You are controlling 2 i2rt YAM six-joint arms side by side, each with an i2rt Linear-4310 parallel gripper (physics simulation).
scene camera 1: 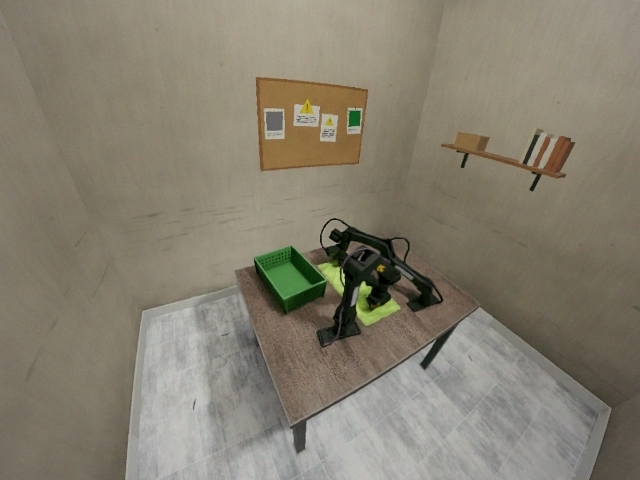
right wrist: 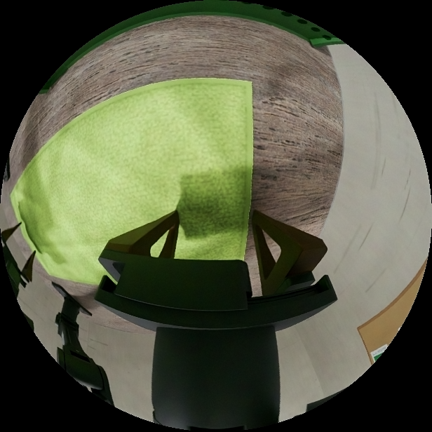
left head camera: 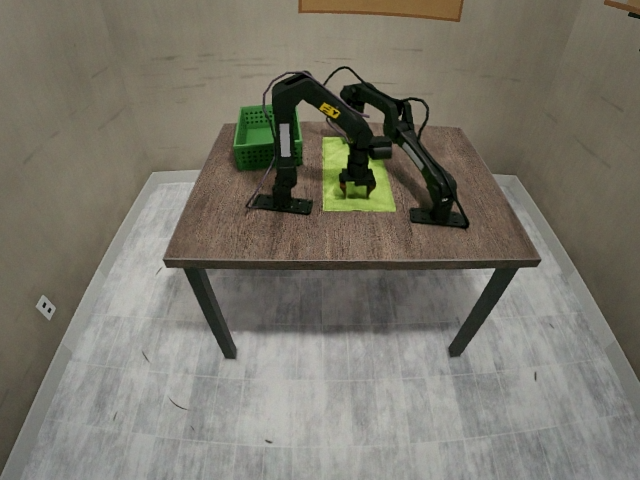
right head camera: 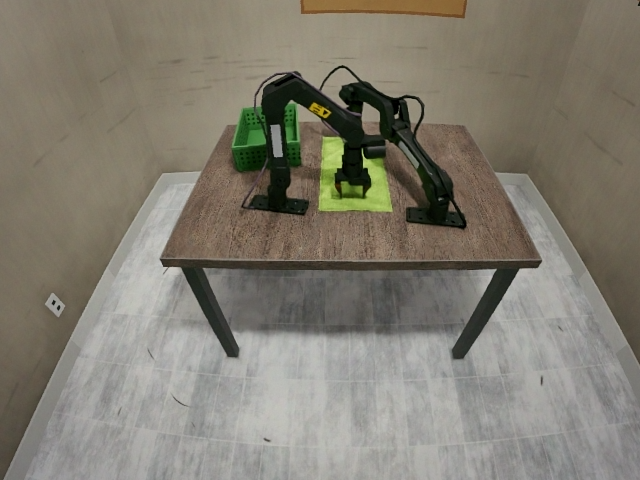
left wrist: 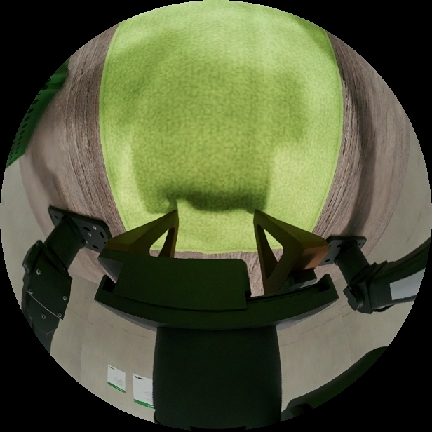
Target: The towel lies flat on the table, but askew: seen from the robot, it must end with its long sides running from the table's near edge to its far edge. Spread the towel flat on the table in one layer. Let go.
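Note:
The lime-green towel [left head camera: 331,175] [right head camera: 327,175] [scene camera 1: 383,313] [left wrist: 215,100] [right wrist: 140,135] lies spread in one layer, its long sides running between the table's near and far edges. A few shallow ripples show. My left gripper [left head camera: 356,196] [right head camera: 351,196] [left wrist: 215,215] is open at the towel's near end, with no cloth pinched between its fingertips. My right gripper [right wrist: 215,215] is open at the far end, one finger over the towel and the other beyond its far edge. In the left head camera it is mostly hidden behind the left arm.
A green basket [left head camera: 252,156] [right head camera: 249,157] [scene camera 1: 305,298] stands to the left of the towel on the wooden table [left head camera: 258,237]. The left arm's base [left head camera: 258,202] and right arm's base [left head camera: 424,217] flank the towel's near end. The arms cross above the towel.

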